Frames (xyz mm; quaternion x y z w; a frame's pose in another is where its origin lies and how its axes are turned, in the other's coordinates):
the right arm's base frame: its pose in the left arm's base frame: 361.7 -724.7 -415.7 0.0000 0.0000 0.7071 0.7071
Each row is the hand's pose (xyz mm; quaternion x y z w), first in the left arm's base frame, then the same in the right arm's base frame.
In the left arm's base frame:
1: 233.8 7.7 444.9 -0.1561 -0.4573 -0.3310 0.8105
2: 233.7 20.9 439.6 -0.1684 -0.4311 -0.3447 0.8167
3: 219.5 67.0 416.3 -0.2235 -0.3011 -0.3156 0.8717
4: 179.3 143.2 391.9 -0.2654 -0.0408 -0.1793 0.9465
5: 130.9 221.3 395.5 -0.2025 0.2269 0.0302 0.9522
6: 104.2 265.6 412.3 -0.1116 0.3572 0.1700 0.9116
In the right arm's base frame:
1: 732.4 127.9 860.6 -0.4337 -0.2130 -0.8072 0.3391
2: 745.6 128.0 855.3 -0.4239 -0.1858 -0.8212 0.3338
3: 791.7 142.2 832.0 -0.3709 -0.0549 -0.8395 0.3932
4: 867.9 182.4 807.6 -0.2165 0.1588 -0.7960 0.5425
5: 946.0 230.8 811.2 0.0173 0.3036 -0.6519 0.6946
6: 990.3 257.5 828.0 0.1737 0.3315 -0.5244 0.7648

